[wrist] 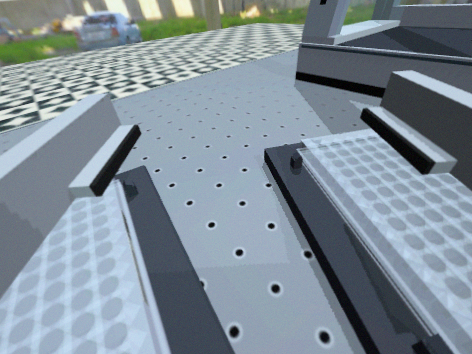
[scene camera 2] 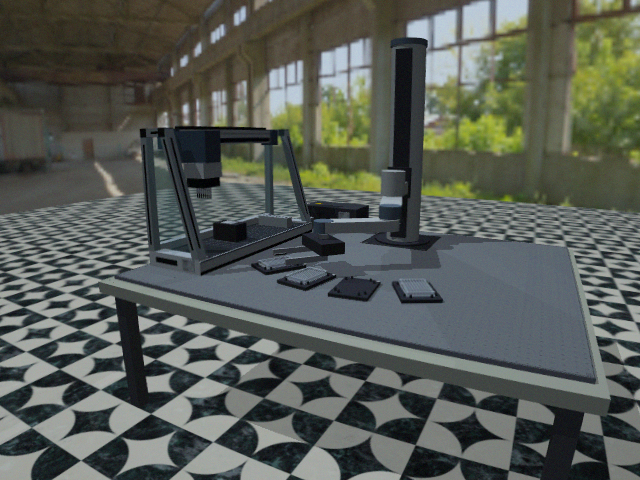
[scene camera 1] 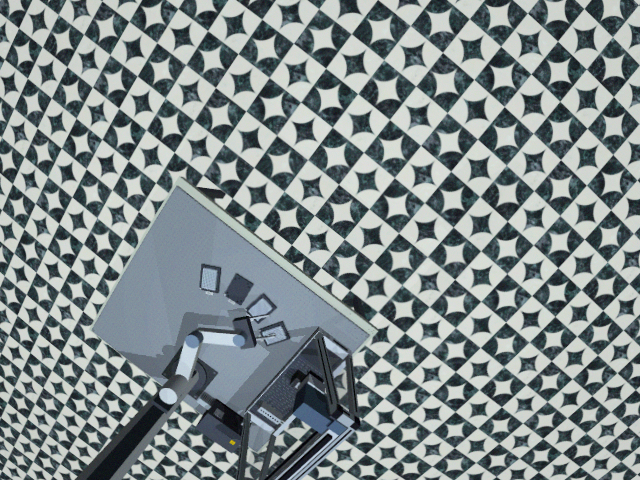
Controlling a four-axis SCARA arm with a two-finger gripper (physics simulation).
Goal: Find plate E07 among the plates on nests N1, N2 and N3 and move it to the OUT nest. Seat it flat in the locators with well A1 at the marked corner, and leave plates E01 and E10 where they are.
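Places are measured from the arm's base along level axes (x left, y back, z up), in millimetres.
Where they show: gripper, fingertip midpoint: point(wrist: 249, 104) point(scene camera 2: 278, 256) point(scene camera 1: 272, 325); arm's base at its link origin: point(scene camera 2: 402, 242).
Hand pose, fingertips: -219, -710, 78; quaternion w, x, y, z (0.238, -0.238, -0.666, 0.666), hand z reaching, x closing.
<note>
Each offset is from my fingertips to the top centre of the thing, as dx, dy, dz. "pt": to the spot under its first point. Level surfaces: height alone.
Three clear plates sit on dark nests: one @(+466, +40, -38) point(scene camera 1: 209, 277) point(scene camera 2: 417, 287) at one end of the row, one @(+113, -6, -38) point(scene camera 1: 262, 305) point(scene camera 2: 307, 276) point(wrist: 75, 260) past the bare nest, and one @(-52, +75, -38) point(scene camera 1: 279, 331) point(scene camera 2: 273, 262) point(wrist: 405, 190) nearest the framed machine. A dark nest @(+289, -17, -43) point(scene camera 1: 239, 288) point(scene camera 2: 355, 288) without a plate lies between the first two. Plate labels, nest names and the marked corner cannot be read. My gripper point(scene camera 1: 270, 325) point(scene camera 2: 280, 256) point(wrist: 249, 104) is open with its fingers wide apart, above the two plates nearest the machine. Bare table shows between its fingertips in the wrist view.
The framed machine point(scene camera 1: 325, 366) point(scene camera 2: 183, 196) point(wrist: 340, 70) stands beside the nest row, near the fingers. A black box @(pt -134, +761, +50) point(scene camera 1: 219, 423) point(scene camera 2: 338, 210) sits by the rear edge of the table @(dz -65) point(scene camera 1: 155, 248) point(scene camera 2: 506, 310). The arm's column point(scene camera 2: 421, 129) rises at the rear.
</note>
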